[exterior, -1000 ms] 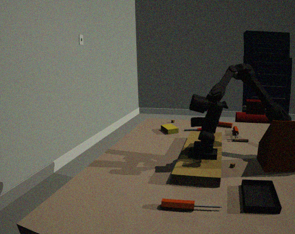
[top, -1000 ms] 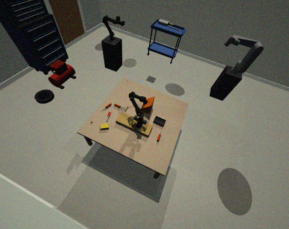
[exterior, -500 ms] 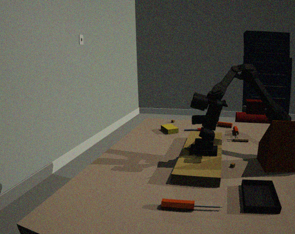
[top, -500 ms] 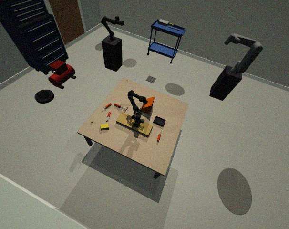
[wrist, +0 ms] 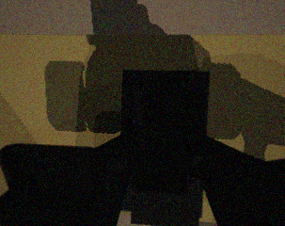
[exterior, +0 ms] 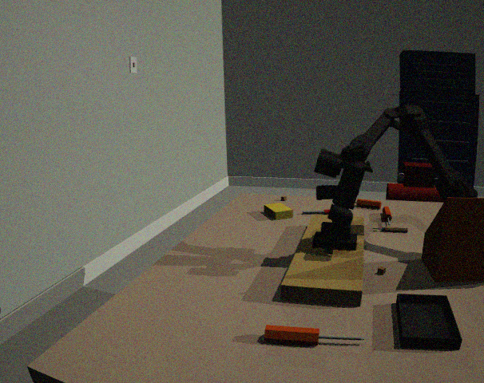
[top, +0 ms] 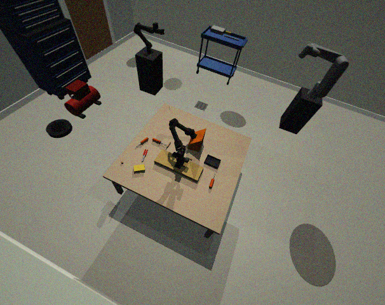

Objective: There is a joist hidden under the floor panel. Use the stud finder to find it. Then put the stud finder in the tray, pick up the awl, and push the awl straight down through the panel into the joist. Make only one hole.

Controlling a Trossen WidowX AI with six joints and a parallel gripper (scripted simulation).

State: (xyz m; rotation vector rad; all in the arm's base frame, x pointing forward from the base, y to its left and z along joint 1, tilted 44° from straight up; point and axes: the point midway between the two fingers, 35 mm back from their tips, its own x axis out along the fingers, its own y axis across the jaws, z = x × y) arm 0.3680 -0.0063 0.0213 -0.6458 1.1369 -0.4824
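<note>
Right now my gripper tip is 32 cm to the right of the black tray, 22 cm past it and 5 cm above it. Also, from my gripper tip: awl (23 cm to the right, 18 cm behind, 6 cm below); yellow block (36 cm to the right, 22 cm ahead, 5 cm below); stud finder (2 cm above, 1 cm ahead).
</note>
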